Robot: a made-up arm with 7 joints. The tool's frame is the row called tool.
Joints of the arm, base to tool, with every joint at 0 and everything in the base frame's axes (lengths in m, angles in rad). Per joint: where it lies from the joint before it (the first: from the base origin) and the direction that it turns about. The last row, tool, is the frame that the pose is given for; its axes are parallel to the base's.
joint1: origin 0 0.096 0 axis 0 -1 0
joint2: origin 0 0.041 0 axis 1 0 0
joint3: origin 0 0 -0.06 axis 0 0 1
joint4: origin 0 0 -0.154 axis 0 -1 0
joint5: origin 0 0 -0.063 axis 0 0 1
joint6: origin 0 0 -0.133 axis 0 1 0
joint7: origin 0 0 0 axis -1 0 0
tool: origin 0 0 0
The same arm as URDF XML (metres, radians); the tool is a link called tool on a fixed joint. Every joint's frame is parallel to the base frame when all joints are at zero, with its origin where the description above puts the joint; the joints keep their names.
<robot name="arm">
<link name="base"/>
<link name="link1"/>
<link name="link2"/>
<link name="link3"/>
<link name="link4"/>
<link name="link5"/>
<link name="link6"/>
<link name="link7"/>
<link name="tool"/>
<joint name="joint1" type="continuous"><parent link="base"/><child link="link1"/><origin xyz="0 0.096 0"/><axis xyz="0 -1 0"/></joint>
<joint name="joint2" type="continuous"><parent link="link1"/><child link="link2"/><origin xyz="0 0.041 0"/><axis xyz="1 0 0"/></joint>
<joint name="joint3" type="continuous"><parent link="link2"/><child link="link3"/><origin xyz="0 0 -0.06"/><axis xyz="0 0 1"/></joint>
<joint name="joint4" type="continuous"><parent link="link3"/><child link="link4"/><origin xyz="0 0 -0.154"/><axis xyz="0 -1 0"/></joint>
<joint name="joint5" type="continuous"><parent link="link4"/><child link="link5"/><origin xyz="0 0 -0.063"/><axis xyz="0 0 1"/></joint>
<joint name="joint6" type="continuous"><parent link="link5"/><child link="link6"/><origin xyz="0 0 -0.133"/><axis xyz="0 1 0"/></joint>
<joint name="joint7" type="continuous"><parent link="link6"/><child link="link7"/><origin xyz="0 0 0"/><axis xyz="-1 0 0"/></joint>
<joint name="tool_joint" type="fixed"><parent link="link7"/><child link="tool"/><origin xyz="0 0 0"/></joint>
</robot>

